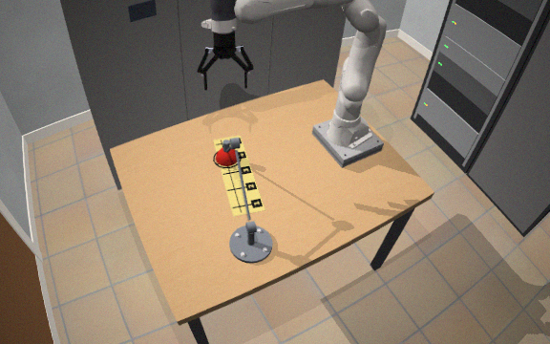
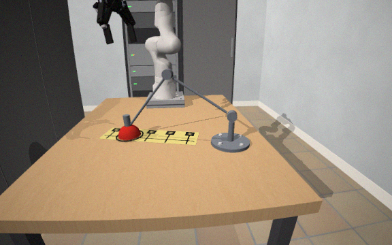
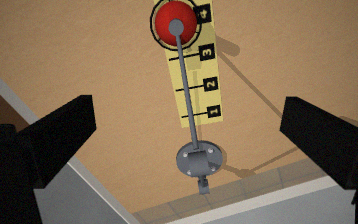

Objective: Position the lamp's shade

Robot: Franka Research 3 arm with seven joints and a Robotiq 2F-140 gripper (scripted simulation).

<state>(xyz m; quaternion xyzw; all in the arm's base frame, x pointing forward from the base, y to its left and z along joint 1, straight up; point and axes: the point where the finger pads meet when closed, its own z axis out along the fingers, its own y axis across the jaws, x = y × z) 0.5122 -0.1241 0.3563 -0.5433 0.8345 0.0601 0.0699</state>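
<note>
Right now my hand is 410 mm above the yellow numbered strip, 80 mm to the right of it and 10 mm past it. The rest, counted from my hand: grey round foot (420 mm to the left, 380 mm below, 100 mm ahead).
</note>
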